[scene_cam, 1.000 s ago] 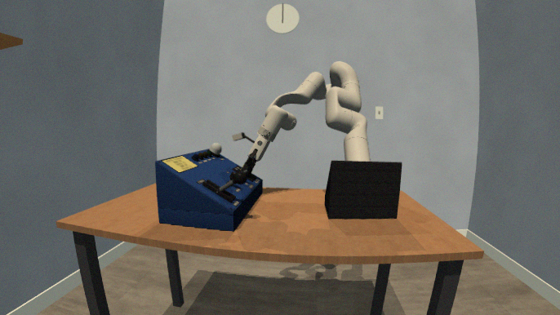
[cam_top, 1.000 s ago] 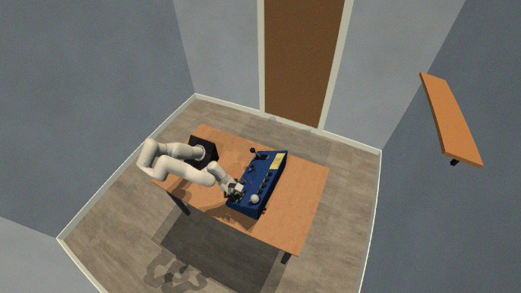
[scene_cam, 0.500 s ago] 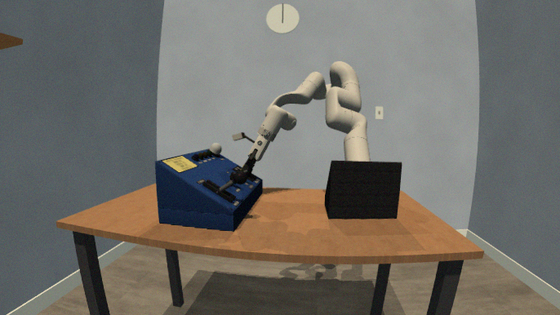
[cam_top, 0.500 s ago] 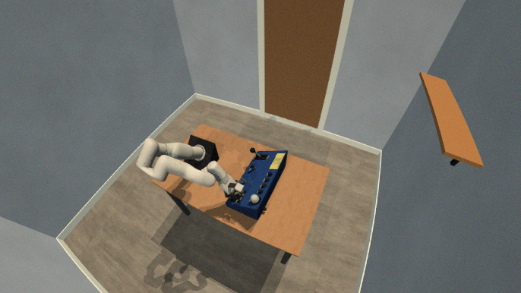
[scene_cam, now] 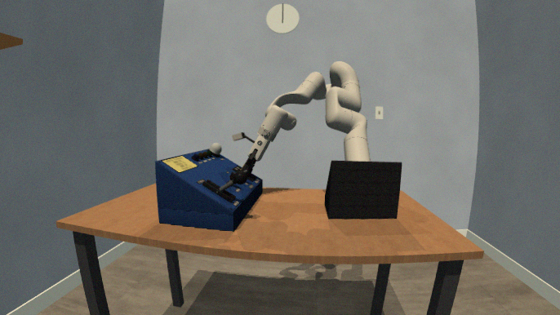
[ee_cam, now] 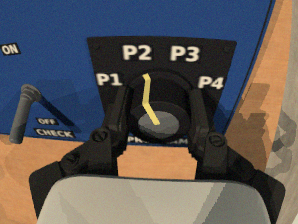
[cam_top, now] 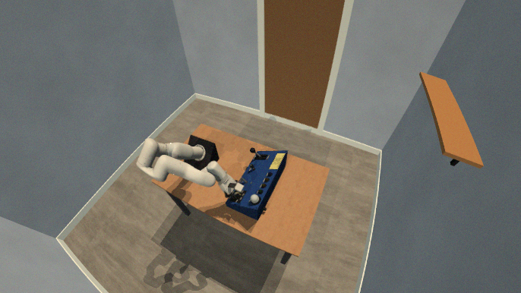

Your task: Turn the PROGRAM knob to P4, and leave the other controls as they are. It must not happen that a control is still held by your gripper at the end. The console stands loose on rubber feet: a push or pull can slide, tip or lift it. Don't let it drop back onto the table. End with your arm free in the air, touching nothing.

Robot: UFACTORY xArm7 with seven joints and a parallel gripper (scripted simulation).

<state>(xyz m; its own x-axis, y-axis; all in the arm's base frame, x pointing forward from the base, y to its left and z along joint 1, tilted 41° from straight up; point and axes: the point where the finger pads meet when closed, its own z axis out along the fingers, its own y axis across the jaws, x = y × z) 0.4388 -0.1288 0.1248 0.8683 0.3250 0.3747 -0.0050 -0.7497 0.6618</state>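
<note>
Now: the check toggle 12 cm to the left of my hand and 1 cm below it. Also, from my hand: mode knob (24 cm to the left); then black lever (2 cm behind, 36 cm to the left); then blue console (4 cm ahead, 18 cm to the left, 3 cm below).
</note>
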